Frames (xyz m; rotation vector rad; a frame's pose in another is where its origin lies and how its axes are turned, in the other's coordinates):
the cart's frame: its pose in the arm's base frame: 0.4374 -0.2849 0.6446 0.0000 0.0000 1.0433
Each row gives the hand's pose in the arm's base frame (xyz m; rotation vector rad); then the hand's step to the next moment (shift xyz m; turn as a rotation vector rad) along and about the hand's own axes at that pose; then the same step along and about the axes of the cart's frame.
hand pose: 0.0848 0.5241 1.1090 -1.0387 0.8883 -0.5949
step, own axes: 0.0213 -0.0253 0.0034 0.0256 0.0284 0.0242
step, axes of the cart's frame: -0.0149 -0.0246 0.0167 0.0200 -0.0282 -0.0291
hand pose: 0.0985 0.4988 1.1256 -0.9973 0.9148 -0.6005
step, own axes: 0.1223 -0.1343 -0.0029 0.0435 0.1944 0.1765
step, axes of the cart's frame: -0.1066 -0.1265 0.0752 0.2018 -0.0899 -0.1484
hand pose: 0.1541 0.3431 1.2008 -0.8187 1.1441 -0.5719
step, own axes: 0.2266 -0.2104 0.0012 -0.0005 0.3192 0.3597
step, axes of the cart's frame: -0.2171 -0.2159 0.0432 0.4164 -0.1473 -0.1903
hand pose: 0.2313 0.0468 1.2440 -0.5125 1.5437 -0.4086
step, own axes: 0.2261 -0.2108 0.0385 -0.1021 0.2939 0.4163
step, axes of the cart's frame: -0.2313 -0.1953 -0.0735 0.4790 -0.1785 -0.0940
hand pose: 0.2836 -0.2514 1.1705 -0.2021 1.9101 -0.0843
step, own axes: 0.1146 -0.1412 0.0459 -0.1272 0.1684 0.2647
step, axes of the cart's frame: -0.1265 -0.0961 -0.0997 0.3099 -0.1363 0.0008
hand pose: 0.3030 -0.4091 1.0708 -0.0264 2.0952 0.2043
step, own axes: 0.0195 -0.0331 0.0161 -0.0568 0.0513 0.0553
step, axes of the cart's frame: -0.0213 -0.0208 -0.0292 0.0837 -0.0333 0.0283
